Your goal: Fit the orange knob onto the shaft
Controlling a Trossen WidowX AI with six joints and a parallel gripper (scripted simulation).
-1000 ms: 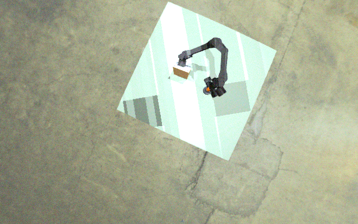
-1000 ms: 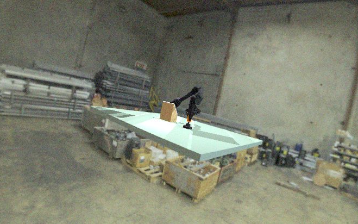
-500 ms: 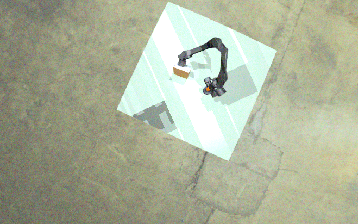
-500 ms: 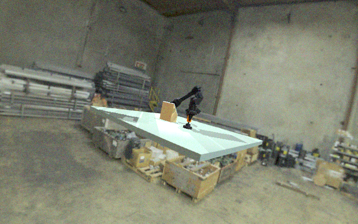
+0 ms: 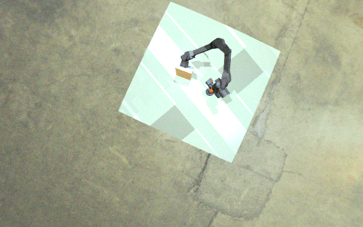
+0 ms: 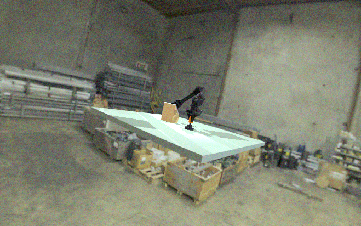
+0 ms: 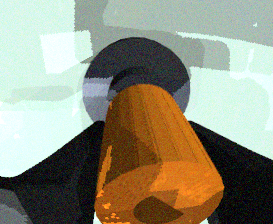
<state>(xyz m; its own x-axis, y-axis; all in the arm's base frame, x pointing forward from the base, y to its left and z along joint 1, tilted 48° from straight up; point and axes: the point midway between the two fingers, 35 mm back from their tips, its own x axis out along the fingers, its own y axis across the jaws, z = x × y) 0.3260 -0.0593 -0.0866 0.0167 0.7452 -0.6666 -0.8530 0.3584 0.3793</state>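
Right now my gripper tip is 2 cm below the orange knob. Also, from my gripper tip: round pedestal: 4 cm below.
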